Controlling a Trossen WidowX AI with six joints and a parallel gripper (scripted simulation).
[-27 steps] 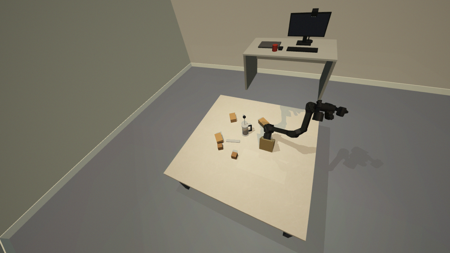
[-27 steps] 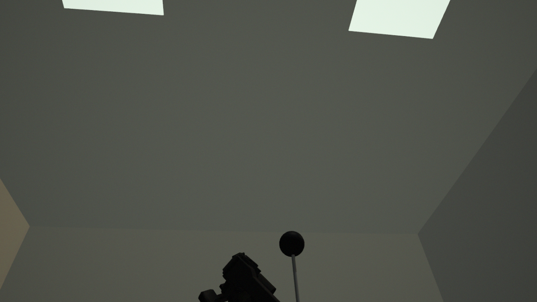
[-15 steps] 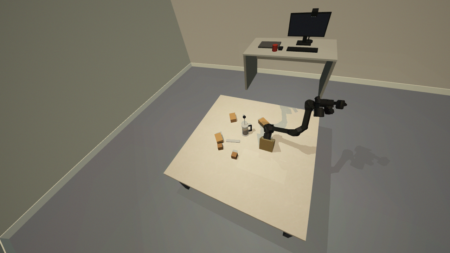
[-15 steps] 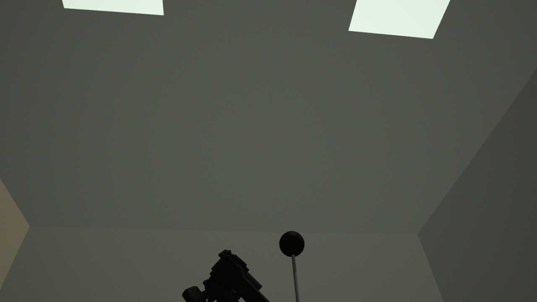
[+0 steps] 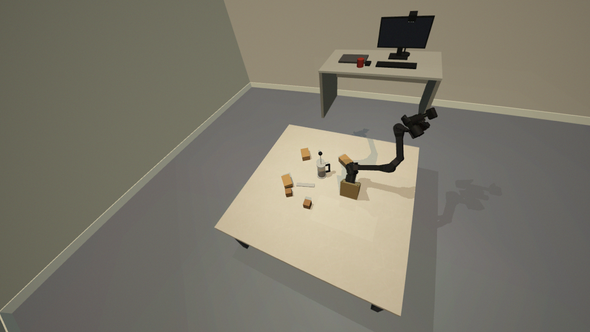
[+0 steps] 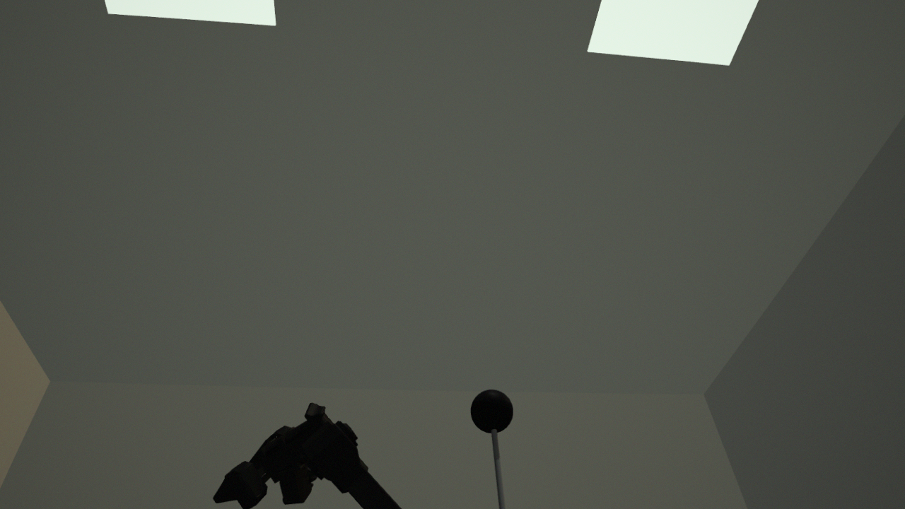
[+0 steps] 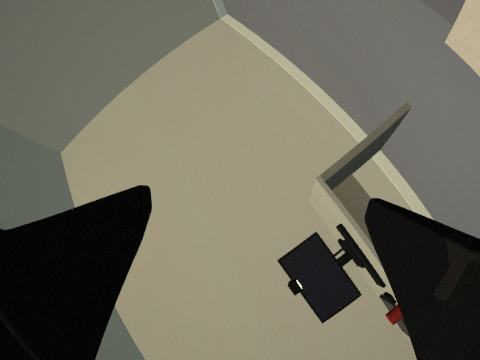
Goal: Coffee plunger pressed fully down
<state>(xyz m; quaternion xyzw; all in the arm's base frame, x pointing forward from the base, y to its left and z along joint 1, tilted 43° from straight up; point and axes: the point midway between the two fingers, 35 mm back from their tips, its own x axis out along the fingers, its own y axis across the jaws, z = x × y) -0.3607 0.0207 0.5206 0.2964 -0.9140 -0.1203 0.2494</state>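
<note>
Right now the coffee press is 650 mm ahead of my gripper tip, 240 mm to the left of it and 360 mm below it. From my gripper tip the other things lie so: flat grey strip (770 mm ahead, 380 mm to the left, 480 mm below).
</note>
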